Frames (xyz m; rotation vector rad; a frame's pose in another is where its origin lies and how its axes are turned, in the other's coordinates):
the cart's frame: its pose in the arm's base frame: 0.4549 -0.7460 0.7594 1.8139 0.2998 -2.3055
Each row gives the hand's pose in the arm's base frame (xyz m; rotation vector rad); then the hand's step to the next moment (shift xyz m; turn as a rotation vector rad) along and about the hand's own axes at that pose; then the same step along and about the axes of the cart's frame.
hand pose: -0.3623 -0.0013 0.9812 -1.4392 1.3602 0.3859
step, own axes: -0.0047 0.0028 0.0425 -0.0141 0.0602 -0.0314
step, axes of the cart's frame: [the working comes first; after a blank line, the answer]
step, axes of the arm's base frame: 0.0137 0.0382 -0.0136 -0.0690 -0.0055 -0.0044

0.0091 -0.0324 -0.0265 0.0204 -0.0134 0.0649
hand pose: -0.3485 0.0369 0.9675 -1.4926 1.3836 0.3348
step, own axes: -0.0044 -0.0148 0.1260 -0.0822 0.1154 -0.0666
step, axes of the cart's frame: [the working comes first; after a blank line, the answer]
step, axes of the arm's base frame: 0.0641 0.1003 -0.0442 -0.1514 0.0158 0.0366

0.0255 -0.0771 -0.0976 -0.0009 -0.0581 0.1454
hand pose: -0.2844 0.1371 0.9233 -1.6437 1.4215 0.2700
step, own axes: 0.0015 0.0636 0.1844 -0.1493 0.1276 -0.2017
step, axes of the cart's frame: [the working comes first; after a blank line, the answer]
step, axes of the arm's base frame: 0.0156 0.1405 -0.1344 -0.2345 -0.0379 0.1511

0.1235 -0.1254 -0.0842 -0.0916 -0.0337 0.2641
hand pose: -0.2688 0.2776 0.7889 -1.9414 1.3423 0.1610
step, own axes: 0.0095 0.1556 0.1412 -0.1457 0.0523 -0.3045
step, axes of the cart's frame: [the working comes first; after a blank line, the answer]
step, axes of the arm's base frame: -0.0848 0.0581 -0.1835 -0.2002 -0.0943 0.2602

0.1966 -0.0718 0.0210 -0.2042 0.0255 0.2727
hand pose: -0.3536 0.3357 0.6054 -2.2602 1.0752 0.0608
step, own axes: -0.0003 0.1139 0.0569 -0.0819 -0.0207 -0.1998
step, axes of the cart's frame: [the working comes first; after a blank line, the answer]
step, axes of the arm's base frame: -0.0692 -0.0217 -0.1047 -0.0830 -0.0454 0.1952

0.1184 0.0061 0.0465 -0.1694 0.0131 0.1348
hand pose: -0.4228 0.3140 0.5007 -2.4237 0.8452 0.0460
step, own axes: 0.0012 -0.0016 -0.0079 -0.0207 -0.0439 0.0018
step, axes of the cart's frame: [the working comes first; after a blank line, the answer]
step, axes of the arm's base frame: 0.0007 -0.0038 0.0072 0.0092 0.0407 0.0249

-0.0071 0.0036 0.0020 -0.0274 -0.0376 -0.0141
